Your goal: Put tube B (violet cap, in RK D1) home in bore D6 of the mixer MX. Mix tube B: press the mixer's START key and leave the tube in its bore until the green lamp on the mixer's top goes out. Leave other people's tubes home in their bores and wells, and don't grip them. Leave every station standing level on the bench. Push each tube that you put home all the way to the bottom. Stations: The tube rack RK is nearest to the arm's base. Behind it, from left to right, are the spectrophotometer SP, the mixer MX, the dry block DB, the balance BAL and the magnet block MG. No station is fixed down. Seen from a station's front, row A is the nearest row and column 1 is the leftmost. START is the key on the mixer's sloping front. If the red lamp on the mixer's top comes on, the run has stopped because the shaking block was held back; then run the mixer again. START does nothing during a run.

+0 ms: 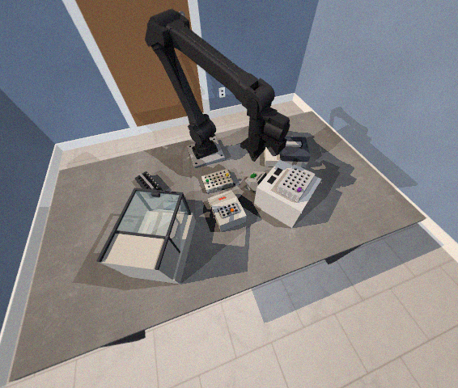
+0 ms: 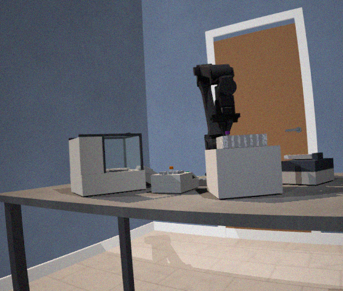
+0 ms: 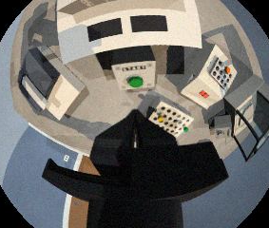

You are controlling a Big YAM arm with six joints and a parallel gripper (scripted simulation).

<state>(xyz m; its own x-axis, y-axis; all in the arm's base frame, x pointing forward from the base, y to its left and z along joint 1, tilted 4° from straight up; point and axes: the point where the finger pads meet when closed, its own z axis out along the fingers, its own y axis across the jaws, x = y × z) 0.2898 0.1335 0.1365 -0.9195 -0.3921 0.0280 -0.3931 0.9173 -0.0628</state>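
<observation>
Right now the green start key is 90 mm below my hand and 10 mm ahead of it. From my hand the other things lie so: yellow-capped tube (130 mm below, 90 mm to the right, 60 mm behind); tube rack RK (150 mm below, 140 mm to the right, 70 mm behind); shaking block (160 mm ahead, 90 mm to the left, 10 mm below).
</observation>
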